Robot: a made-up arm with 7 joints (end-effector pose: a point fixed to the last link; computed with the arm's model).
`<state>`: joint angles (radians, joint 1 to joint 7).
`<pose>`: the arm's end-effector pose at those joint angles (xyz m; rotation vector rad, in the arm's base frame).
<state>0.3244 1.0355 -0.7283 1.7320 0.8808 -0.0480 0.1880</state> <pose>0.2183 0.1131 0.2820 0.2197 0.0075 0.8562</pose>
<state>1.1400 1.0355 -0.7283 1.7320 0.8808 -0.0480 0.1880</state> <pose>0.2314 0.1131 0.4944 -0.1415 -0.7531 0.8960</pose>
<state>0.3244 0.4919 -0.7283 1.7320 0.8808 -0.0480 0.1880</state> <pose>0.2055 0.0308 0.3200 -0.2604 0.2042 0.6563</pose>
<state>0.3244 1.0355 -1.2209 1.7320 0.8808 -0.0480 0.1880</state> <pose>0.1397 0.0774 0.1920 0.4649 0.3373 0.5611</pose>
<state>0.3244 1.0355 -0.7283 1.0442 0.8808 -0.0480 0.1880</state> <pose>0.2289 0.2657 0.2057 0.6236 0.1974 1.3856</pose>
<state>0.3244 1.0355 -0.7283 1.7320 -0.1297 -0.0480 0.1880</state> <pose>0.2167 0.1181 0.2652 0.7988 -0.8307 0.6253</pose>
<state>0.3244 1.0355 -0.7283 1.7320 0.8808 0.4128 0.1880</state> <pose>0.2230 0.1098 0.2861 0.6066 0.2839 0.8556</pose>
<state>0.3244 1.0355 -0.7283 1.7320 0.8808 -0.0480 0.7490</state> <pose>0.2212 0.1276 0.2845 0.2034 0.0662 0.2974</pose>
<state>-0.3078 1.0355 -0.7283 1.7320 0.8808 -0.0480 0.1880</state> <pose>0.1004 0.1131 0.1641 0.4827 0.5975 0.7577</pose>
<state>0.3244 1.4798 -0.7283 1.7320 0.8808 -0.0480 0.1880</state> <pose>0.2173 0.1883 0.2849 0.6199 -0.1602 0.9936</pose>
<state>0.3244 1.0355 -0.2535 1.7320 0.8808 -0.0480 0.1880</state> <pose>0.2430 0.1673 0.3866 -0.0327 -0.3204 1.1152</pose>
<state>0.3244 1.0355 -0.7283 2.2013 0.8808 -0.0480 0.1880</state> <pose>0.1540 0.0406 0.3491 -0.0448 -0.1125 0.4841</pose>
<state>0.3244 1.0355 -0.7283 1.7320 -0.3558 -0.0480 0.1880</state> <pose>0.2176 0.1210 0.2625 0.9218 -1.0170 0.5522</pose>
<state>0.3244 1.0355 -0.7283 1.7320 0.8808 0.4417 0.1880</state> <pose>0.2233 0.1096 0.2862 0.6308 0.3014 0.8545</pose>
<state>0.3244 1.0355 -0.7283 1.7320 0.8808 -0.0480 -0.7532</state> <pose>0.2312 0.0929 0.2768 0.2219 -0.1035 1.7931</pose>
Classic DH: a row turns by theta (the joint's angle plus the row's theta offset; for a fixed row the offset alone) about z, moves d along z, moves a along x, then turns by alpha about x. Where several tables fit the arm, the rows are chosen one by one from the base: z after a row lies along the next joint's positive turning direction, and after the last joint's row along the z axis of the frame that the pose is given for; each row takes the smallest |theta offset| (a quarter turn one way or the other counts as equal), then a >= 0, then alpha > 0; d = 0 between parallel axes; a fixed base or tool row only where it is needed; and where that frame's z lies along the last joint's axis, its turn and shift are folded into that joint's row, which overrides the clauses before.
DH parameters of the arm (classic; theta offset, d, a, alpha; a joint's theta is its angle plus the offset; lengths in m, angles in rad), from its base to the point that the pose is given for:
base (fixed): 0 0.4033 -0.0209 1.5708
joint 1: -1.5708 -0.1439 0.0234 -1.5708
joint 2: 1.5708 -0.0028 0.0102 -1.5708
joint 3: -1.5708 -0.1174 0.0091 1.5708
joint 4: 0 -0.0048 0.0004 -1.5708
joint 5: 0 -0.2663 0.0002 -1.5708
joint 6: 1.5708 -0.0009 0.009 -1.5708
joint 7: -0.8037 0 -0.0271 3.1416
tool (fixed): 0.7671 0.0079 0 0

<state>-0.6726 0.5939 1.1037 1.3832 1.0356 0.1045 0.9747</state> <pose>0.0431 0.4370 0.3259 -0.2234 0.0884 1.5627</pose>
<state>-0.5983 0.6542 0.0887 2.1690 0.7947 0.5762 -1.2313</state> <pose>0.1923 0.1211 0.2960 0.8084 0.2875 2.3427</pose>
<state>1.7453 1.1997 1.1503 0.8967 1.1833 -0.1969 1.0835</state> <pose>-0.0930 0.4722 0.4601 -1.8860 -2.1897 0.6751</pose>
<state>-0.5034 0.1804 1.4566 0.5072 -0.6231 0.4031 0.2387</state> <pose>-0.1572 0.3457 0.0982 1.3539 1.8966 1.9692</pose>
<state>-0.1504 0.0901 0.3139 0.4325 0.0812 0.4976 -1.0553</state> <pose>0.0463 0.2069 -0.0058 2.2060 0.9375 2.0179</pose>
